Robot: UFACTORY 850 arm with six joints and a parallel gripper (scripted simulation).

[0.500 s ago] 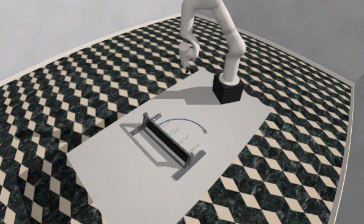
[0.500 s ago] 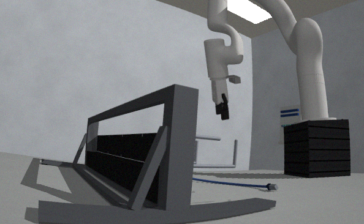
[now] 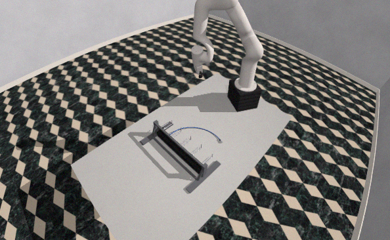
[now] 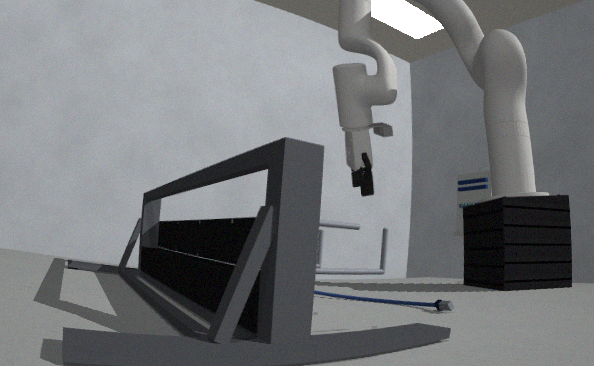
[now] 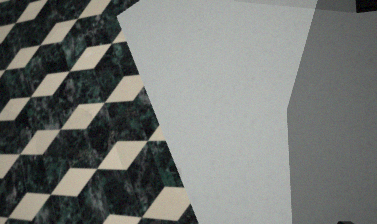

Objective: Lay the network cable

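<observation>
My gripper is now 29 cm short of the grey plug, 47 cm to the right of it and 24 cm above it. Also, from my hand: dark grey rack (57 cm ahead, 32 cm to the left, 17 cm below).
</observation>
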